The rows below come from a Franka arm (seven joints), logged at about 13 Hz.
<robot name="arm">
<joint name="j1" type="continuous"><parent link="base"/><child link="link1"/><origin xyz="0.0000 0.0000 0.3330"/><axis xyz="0 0 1"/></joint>
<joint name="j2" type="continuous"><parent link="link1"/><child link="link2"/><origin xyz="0.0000 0.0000 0.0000" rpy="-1.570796 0.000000 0.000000"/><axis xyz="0 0 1"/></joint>
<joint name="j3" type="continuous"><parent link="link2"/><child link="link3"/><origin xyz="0.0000 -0.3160 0.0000" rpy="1.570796 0.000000 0.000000"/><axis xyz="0 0 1"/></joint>
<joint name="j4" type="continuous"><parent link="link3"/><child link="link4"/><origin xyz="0.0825 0.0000 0.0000" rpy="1.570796 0.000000 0.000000"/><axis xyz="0 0 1"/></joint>
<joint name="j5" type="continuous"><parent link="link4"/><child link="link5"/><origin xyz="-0.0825 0.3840 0.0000" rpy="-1.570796 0.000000 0.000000"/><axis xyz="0 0 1"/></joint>
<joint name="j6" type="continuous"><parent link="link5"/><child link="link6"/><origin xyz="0.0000 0.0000 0.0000" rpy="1.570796 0.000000 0.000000"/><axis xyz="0 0 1"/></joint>
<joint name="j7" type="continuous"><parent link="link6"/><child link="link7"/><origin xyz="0.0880 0.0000 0.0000" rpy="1.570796 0.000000 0.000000"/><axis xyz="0 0 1"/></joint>
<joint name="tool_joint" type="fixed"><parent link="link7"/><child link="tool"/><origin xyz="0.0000 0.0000 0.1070"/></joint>
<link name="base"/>
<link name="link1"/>
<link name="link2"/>
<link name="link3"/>
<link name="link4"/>
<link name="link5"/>
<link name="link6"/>
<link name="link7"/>
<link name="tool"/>
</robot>
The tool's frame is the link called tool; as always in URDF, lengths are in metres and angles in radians. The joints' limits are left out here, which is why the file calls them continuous.
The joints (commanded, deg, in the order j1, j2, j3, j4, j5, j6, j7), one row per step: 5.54, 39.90, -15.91, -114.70, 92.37, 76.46, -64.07; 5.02, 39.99, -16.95, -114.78, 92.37, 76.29, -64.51; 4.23, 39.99, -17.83, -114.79, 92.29, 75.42, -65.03; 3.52, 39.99, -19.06, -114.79, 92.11, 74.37, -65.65; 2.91, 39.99, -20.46, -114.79, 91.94, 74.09, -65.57; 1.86, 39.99, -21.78, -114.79, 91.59, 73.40, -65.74; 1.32, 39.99, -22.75, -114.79, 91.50, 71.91, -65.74; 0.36, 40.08, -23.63, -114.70, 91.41, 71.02, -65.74; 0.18, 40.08, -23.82, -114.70, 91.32, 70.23, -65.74; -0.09, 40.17, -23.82, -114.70, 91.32, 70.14, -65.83; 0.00, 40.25, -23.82, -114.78, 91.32, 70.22, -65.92; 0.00, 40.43, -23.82, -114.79, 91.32, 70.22, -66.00; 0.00, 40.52, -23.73, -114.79, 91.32, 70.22, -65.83
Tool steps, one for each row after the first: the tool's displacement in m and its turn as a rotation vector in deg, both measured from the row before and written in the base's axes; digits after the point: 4 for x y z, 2 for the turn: -0.0002, -0.0145, -0.0006, -0.54, -0.35, -1.28; -0.0005, -0.0144, 0.0017, 0.14, -0.62, -1.03; -0.0011, -0.0166, 0.0023, 0.01, -0.74, -1.05; -0.0011, -0.0183, 0.0012, -0.71, 0.04, -1.41; -0.0026, -0.0209, 0.0018, -0.40, -0.19, -1.45; -0.0024, -0.0116, 0.0033, 0.65, -0.22, -0.53; -0.0025, -0.0156, 0.0018, 0.15, -0.13, -1.13; -0.0011, -0.0021, 0.0015, 0.53, -0.11, 0.11; -0.0007, -0.0024, -0.0007, 0.06, -0.02, -0.23; -0.0005, 0.0008, -0.0013, -0.06, 0.08, 0.03; -0.0006, 0.0000, -0.0017, -0.01, 0.11, -0.01; -0.0002, 0.0008, -0.0009, 0.09, 0.26, 0.08
